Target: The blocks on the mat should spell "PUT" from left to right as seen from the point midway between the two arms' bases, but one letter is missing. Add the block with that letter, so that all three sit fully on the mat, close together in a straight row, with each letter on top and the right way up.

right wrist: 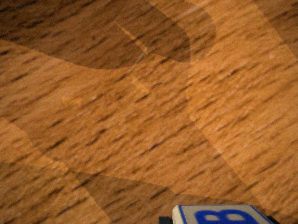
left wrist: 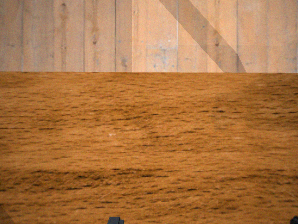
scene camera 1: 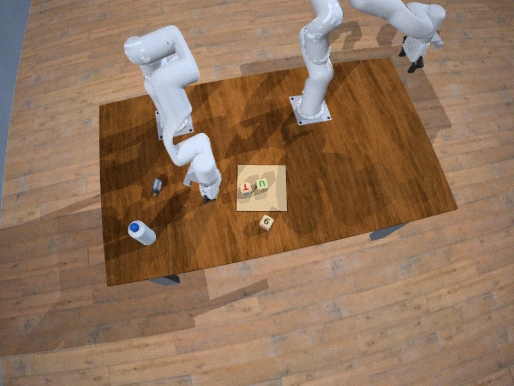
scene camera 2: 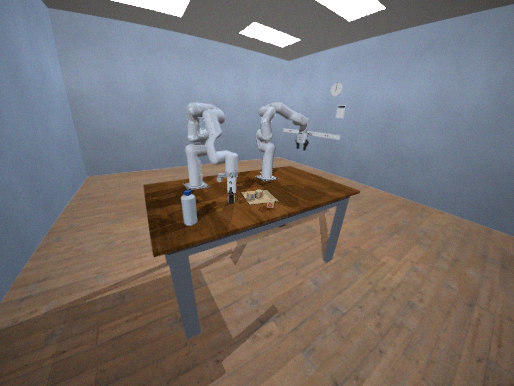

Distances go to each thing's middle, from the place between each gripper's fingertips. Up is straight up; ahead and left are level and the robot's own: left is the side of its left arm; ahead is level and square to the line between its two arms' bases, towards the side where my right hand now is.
Labels:
I see the pale mat (scene camera 1: pixel 274 199) 20 cm to the left of my right hand and 2 cm below it.
My left hand is 41 cm short of the pale mat, 67 cm to the left of it and 25 cm above it.

